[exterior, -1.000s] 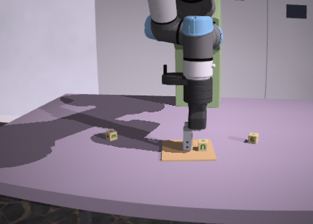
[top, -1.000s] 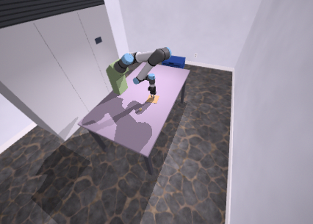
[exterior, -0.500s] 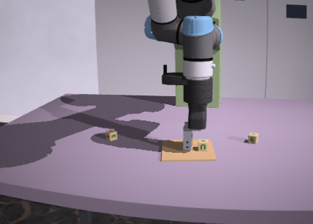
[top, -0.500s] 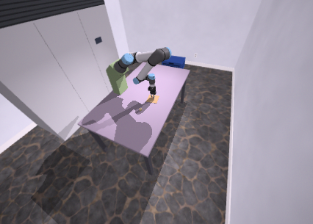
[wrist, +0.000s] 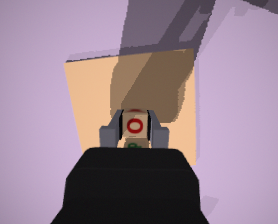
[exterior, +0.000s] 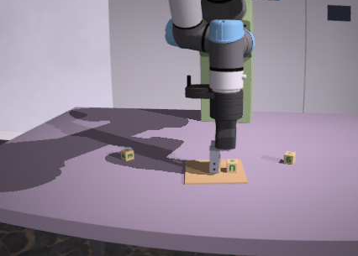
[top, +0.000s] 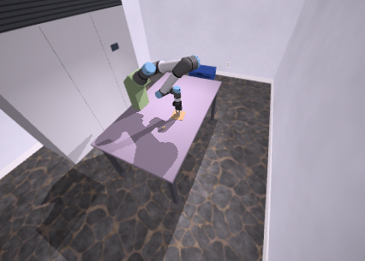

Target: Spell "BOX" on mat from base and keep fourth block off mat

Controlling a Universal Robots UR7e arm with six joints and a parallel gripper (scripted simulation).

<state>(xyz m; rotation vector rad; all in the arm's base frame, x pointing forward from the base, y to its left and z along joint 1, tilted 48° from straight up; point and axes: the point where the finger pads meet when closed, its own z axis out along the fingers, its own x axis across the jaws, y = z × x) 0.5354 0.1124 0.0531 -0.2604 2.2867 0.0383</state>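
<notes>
My hand is 2 cm above the mat.
</notes>
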